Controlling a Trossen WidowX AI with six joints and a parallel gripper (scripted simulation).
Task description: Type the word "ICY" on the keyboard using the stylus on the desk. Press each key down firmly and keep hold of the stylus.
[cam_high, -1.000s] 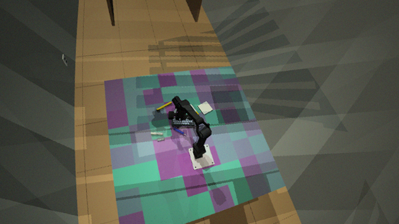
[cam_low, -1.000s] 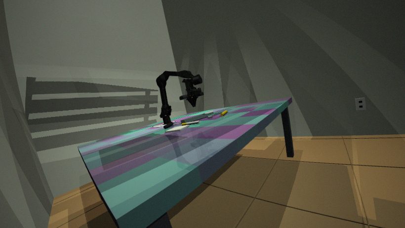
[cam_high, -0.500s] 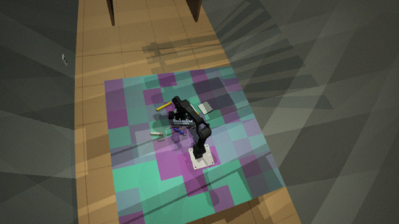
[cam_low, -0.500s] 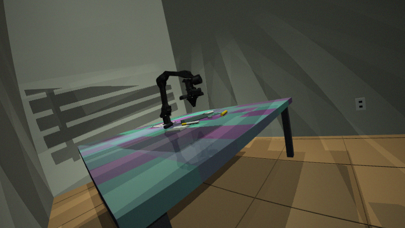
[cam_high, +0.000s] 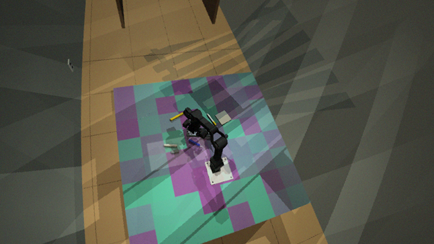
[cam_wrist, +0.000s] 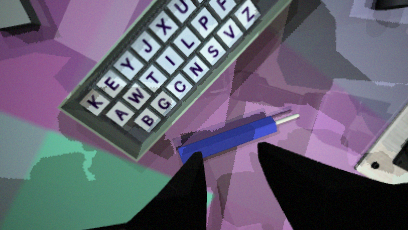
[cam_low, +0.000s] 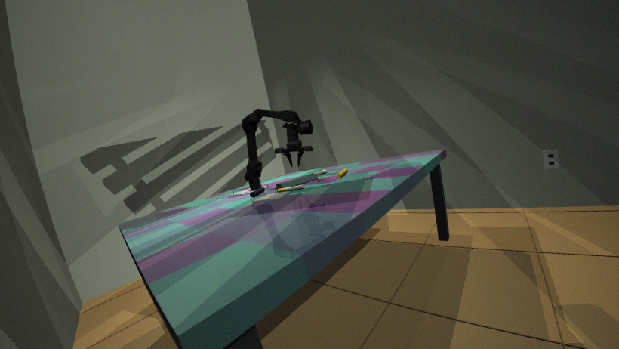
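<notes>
The blue stylus lies 6 cm behind my gripper tip, 1 cm to the right of it and 7 cm below it. From my gripper tip the other things lie so: yellow rod: 23 cm ahead, 6 cm to the left, 7 cm below; then grey stylus tip: 8 cm behind, 3 cm to the right, 7 cm below.
</notes>
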